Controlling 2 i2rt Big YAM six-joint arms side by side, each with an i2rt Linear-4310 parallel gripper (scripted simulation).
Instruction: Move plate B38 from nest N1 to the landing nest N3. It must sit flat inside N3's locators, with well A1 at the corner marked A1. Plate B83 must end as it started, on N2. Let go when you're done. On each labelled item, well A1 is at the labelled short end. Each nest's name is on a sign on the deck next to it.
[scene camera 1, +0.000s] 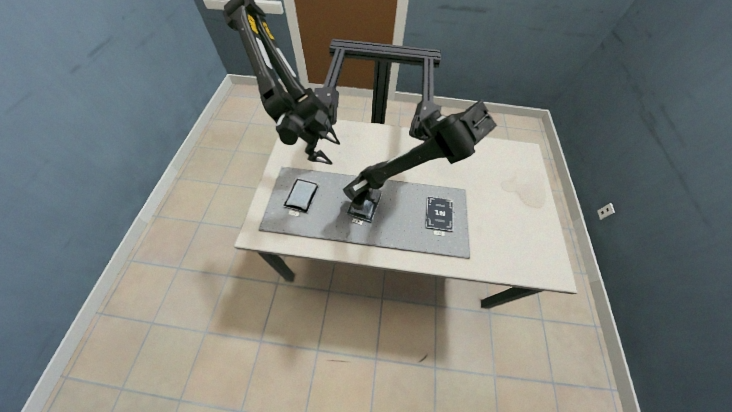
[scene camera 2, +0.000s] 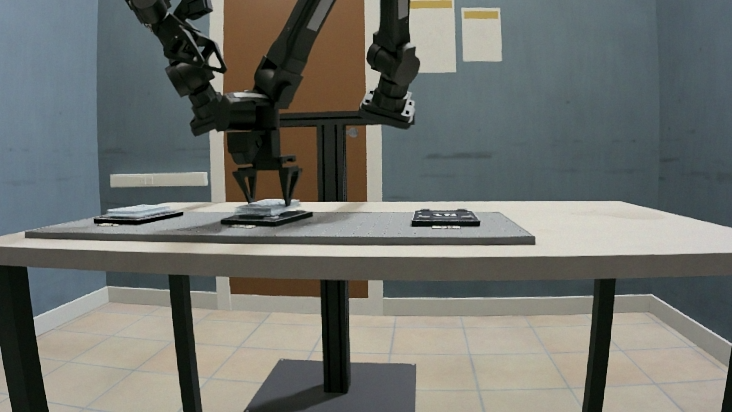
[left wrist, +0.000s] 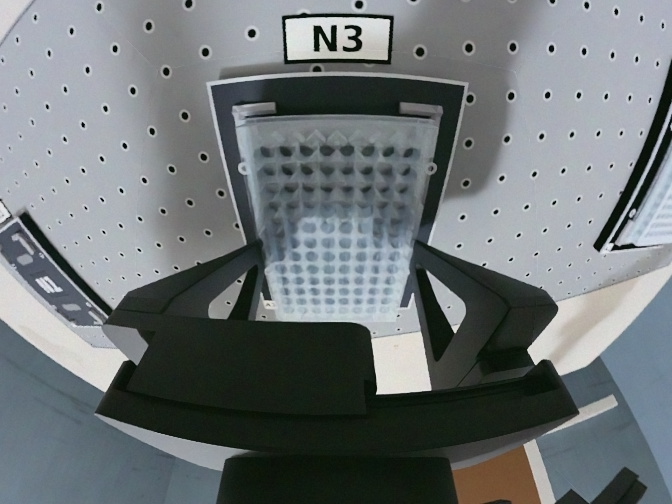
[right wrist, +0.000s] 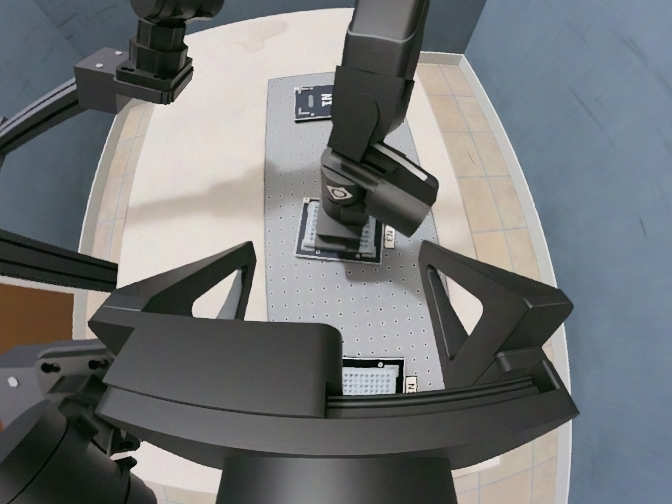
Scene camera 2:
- my left gripper: 269, 206
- my right gripper: 214, 68
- clear plate: 269, 207
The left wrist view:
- my left gripper: 336, 249
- clear plate: 318, 279
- nest N3: 327, 95
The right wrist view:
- my right gripper: 337, 249
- clear plate: 310, 232
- clear plate: 368, 376
